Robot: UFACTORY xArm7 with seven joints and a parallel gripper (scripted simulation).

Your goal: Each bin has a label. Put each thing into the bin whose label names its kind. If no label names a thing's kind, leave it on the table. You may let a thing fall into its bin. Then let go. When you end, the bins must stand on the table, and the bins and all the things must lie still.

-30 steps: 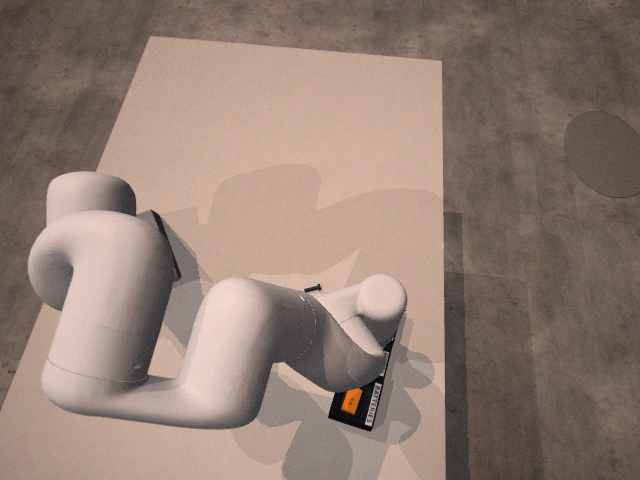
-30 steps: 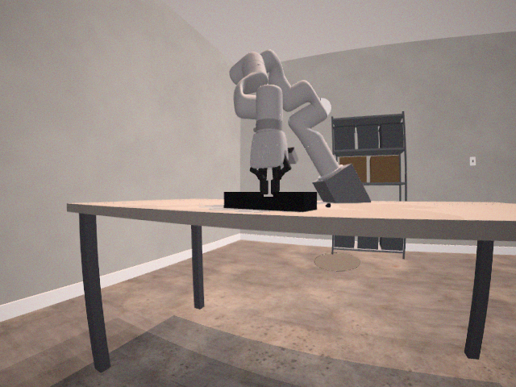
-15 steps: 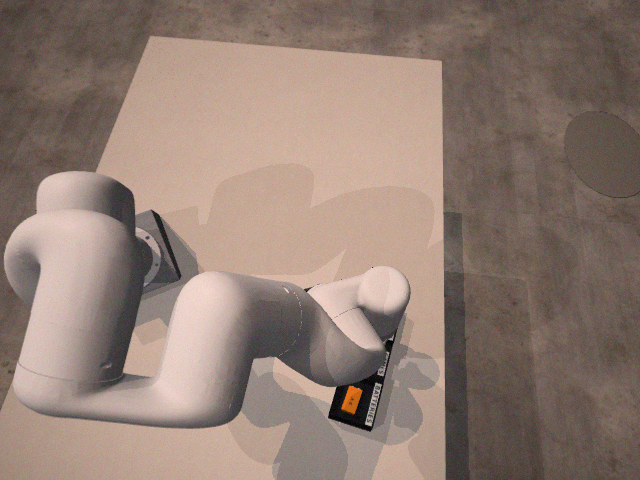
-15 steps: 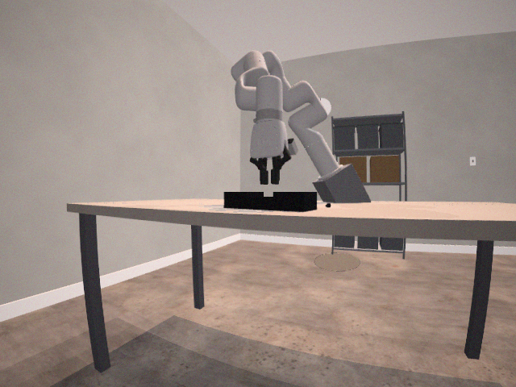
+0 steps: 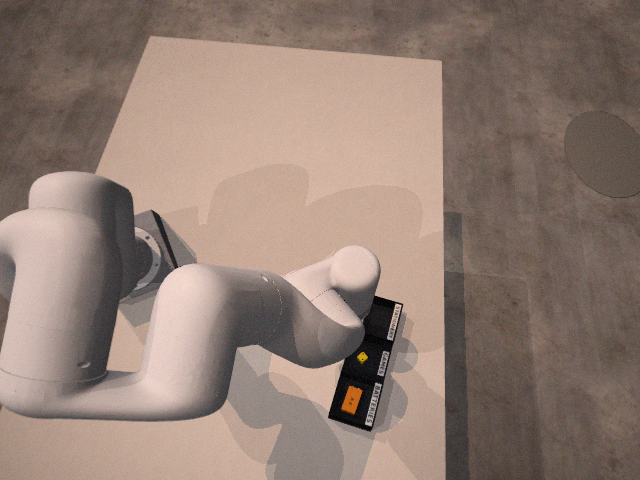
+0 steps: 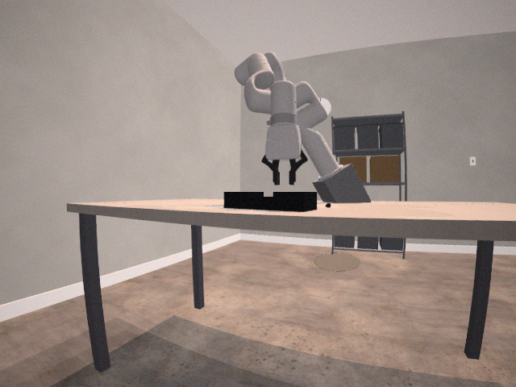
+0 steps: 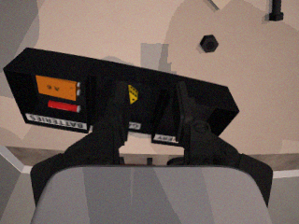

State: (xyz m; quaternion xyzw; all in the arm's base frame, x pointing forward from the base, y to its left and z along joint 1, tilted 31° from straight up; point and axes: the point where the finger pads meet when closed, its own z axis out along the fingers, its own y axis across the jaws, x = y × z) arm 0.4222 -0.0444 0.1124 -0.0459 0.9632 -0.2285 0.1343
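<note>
Now: the white domino 8 cm below my hand, 8 cm behind it and 5 cm to the left of it. The rest, counted from my hand: orange battery (10 cm to the right, 7 cm below, 3 cm ahead); yellow die (7 cm below, 4 cm ahead, 3 cm to the right); black nut (8 cm below, 6 cm to the left, 2 cm behind).
</note>
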